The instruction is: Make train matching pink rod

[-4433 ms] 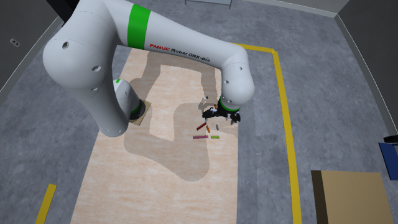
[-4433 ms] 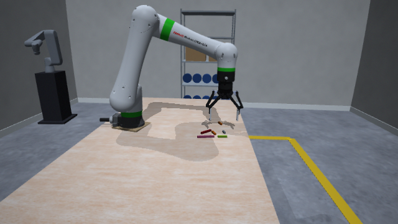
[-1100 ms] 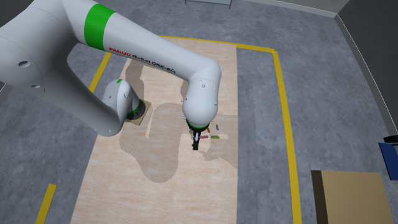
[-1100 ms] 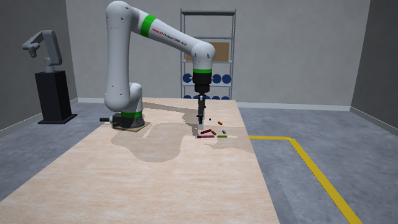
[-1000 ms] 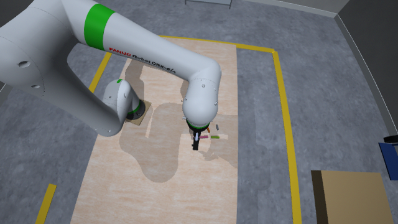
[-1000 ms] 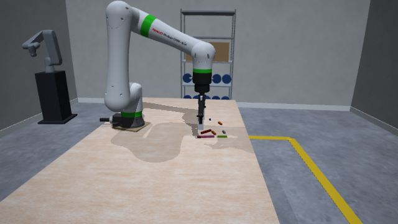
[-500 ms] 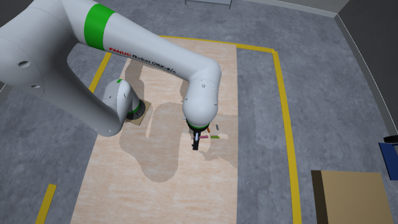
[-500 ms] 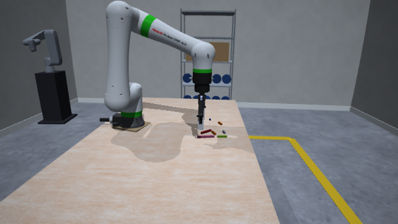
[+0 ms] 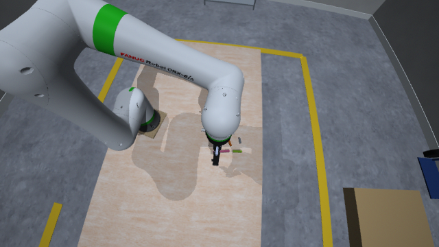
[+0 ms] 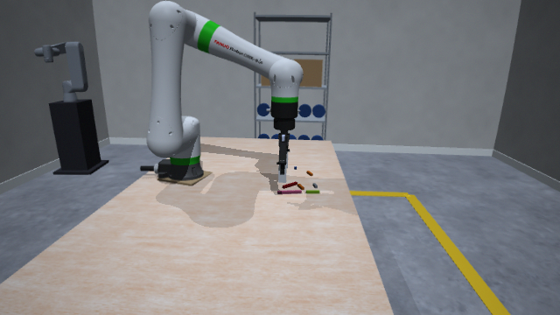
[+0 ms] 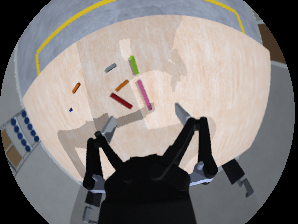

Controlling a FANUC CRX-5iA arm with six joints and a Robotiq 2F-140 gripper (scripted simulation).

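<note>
Right now the blue rod is 70 mm ahead of my hand, 260 mm to the left of it and 70 mm below it. Also, from my hand: pink rod 20 mm ahead, 10 mm to the right, 70 mm below; then lime rod 110 mm ahead, 10 mm to the right, 70 mm below; then red rod 30 mm ahead, 60 mm to the left, 70 mm below.
</note>
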